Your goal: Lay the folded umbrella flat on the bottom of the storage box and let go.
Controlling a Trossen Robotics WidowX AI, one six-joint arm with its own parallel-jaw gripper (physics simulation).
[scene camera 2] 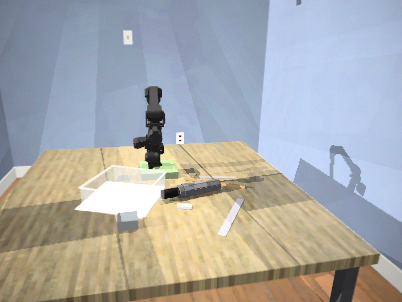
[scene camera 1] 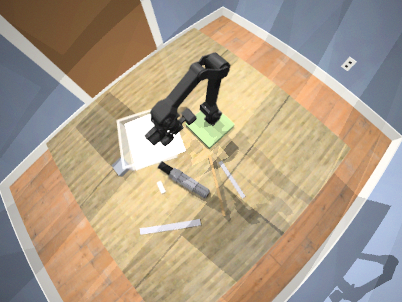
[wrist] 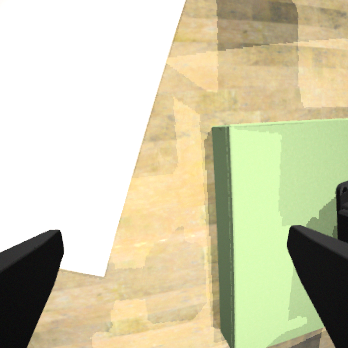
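Seen in the pictures: gripper, fingertip midpoint: (scene camera 2: 150, 165) (scene camera 1: 180, 130) (wrist: 176, 239); arm's base, origin of the base link: (scene camera 1: 212, 118).
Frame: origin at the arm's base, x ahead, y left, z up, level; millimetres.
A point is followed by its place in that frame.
The folded umbrella (scene camera 1: 189, 183) @(x 331, y 134, z 20 mm) (scene camera 2: 200, 188) @(x 356, y 127, z 3 mm), grey with a black handle, lies on the table beside the storage box. Its handle end is close to a corner of the box. The storage box (scene camera 1: 120, 142) @(x 406, y -255, z 63 mm) (scene camera 2: 120, 200) @(x 431, y -219, z 34 mm) (wrist: 75, 125) @(x 203, y -110, z 1 mm) has a white bottom and pale, see-through walls; the umbrella is outside it. My gripper (scene camera 1: 175, 130) @(x 169, y -57, z 63 mm) (wrist: 176, 239) @(x 169, y -57, z 63 mm) is open and empty. It hangs above the table, near the box edge on the side of the arm's base. The umbrella does not show in the wrist view.
A green slab (scene camera 1: 210, 135) @(x 82, y 54, z 0 mm) (scene camera 2: 170, 173) @(x 129, y 50, z -7 mm) (wrist: 255, 200) @(x 102, y -38, z 0 mm) lies under the arm's base. A grey block (scene camera 1: 120, 167) @(x 505, y -195, z 3 mm) (scene camera 2: 127, 221) @(x 535, y -207, z 1 mm) stands by the box. A small white piece (scene camera 1: 161, 187) @(x 437, y 34, z -21 mm) (scene camera 2: 184, 206) @(x 446, y 27, z -23 mm), white strips (scene camera 1: 170, 226) @(x 547, y 191, z -31 mm) (scene camera 2: 231, 217) @(x 570, y 178, z -31 mm) and a thin wooden stick (scene camera 1: 216, 180) @(x 237, y 218, z -21 mm) lie around the umbrella.
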